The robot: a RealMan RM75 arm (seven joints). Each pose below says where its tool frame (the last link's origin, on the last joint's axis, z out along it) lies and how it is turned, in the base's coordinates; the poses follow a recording.
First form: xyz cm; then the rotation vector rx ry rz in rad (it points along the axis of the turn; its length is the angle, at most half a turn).
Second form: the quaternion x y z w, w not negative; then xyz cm. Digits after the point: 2 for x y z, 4 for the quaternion.
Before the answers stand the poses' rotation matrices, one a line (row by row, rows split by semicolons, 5 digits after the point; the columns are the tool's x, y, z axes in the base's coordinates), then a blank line. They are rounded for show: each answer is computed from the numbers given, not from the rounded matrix.
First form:
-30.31 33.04 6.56 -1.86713 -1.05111 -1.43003
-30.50 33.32 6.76 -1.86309 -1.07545 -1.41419
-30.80 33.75 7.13 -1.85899 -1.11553 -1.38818
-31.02 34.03 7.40 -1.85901 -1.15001 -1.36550
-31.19 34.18 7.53 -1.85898 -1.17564 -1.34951
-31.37 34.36 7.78 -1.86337 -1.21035 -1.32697
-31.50 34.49 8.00 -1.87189 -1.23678 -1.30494
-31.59 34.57 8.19 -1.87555 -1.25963 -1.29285
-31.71 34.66 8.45 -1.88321 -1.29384 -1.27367
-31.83 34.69 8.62 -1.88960 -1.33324 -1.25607
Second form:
0.12459 0.84292 0.52341; 0.24796 -0.53724 0.80616; 0.96073 0.02934 -0.27595
0.12204 0.85243 0.50840; 0.26218 -0.52173 0.81183; 0.95727 0.03422 -0.28716
0.11786 0.86655 0.48497; 0.28708 -0.49725 0.81873; 0.95063 0.04273 -0.30738
0.11482 0.87707 0.46644; 0.31048 -0.47771 0.82183; 0.94362 0.05046 -0.32716
0.11167 0.88434 0.45330; 0.32781 -0.46340 0.82329; 0.93812 0.05666 -0.34164
0.10870 0.89270 0.43734; 0.35360 -0.44589 0.82228; 0.92906 0.06526 -0.36413
0.11010 0.89848 0.42498; 0.37622 -0.43344 0.81889; 0.91997 0.06973 -0.38575
0.10637 0.90272 0.41688; 0.39324 -0.42327 0.81622; 0.91326 0.07711 -0.40001
0.10162 0.90843 0.40551; 0.41973 -0.40871 0.81042; 0.90194 0.08785 -0.42282
0.09272 0.91419 0.39454; 0.44828 -0.39214 0.80329; 0.88907 0.10238 -0.44617

-0.6960 -0.3918 -0.5331 0.2790 -30.31 33.04 6.56
-0.6948 -0.4011 -0.5274 0.2798 -30.50 33.32 6.76
-0.6933 -0.4160 -0.5177 0.2798 -30.80 33.75 7.13
-0.6928 -0.4286 -0.5089 0.2784 -31.02 34.03 7.40
-0.6922 -0.4378 -0.5025 0.2769 -31.19 34.18 7.53
-0.6926 -0.4499 -0.4932 0.2733 -31.37 34.36 7.78
-0.6945 -0.4589 -0.4841 0.2697 -31.50 34.49 8.00
-0.6946 -0.4665 -0.4788 0.2660 -31.59 34.57 8.19
-0.6952 -0.4776 -0.4702 0.2598 -31.71 34.66 8.45
-0.6948 -0.4902 -0.4619 0.2522 -31.83 34.69 8.62

